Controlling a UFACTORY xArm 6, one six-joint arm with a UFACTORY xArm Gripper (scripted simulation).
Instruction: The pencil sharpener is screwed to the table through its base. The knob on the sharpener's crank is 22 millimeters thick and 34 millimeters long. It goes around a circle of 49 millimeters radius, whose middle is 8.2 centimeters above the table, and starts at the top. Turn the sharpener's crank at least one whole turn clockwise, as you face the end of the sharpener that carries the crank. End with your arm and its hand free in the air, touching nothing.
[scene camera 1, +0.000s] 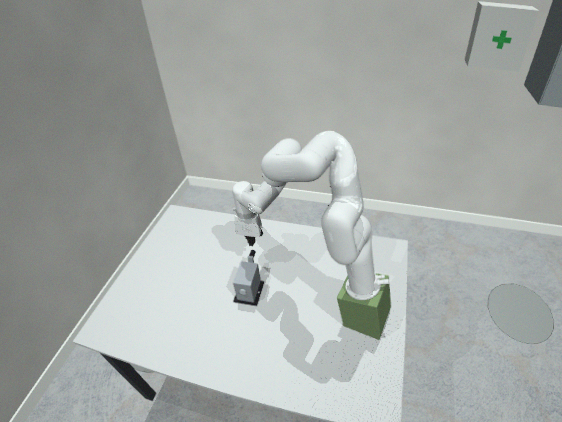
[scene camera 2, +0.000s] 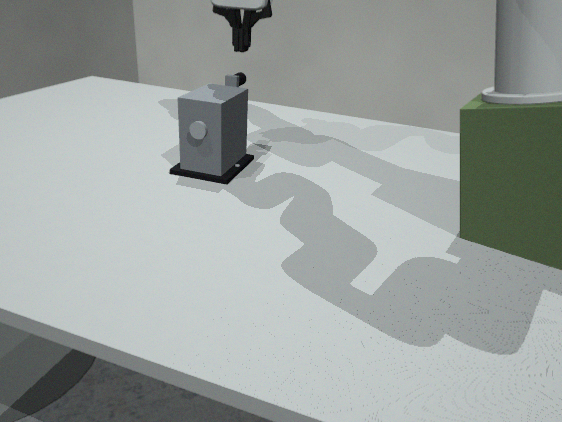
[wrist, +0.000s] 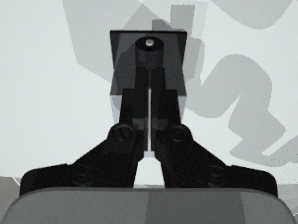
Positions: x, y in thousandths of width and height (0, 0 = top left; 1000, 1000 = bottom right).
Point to a grey pencil sharpener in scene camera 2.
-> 378, 283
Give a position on a grey pencil sharpener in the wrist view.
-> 418, 324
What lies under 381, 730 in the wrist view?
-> The gripper.
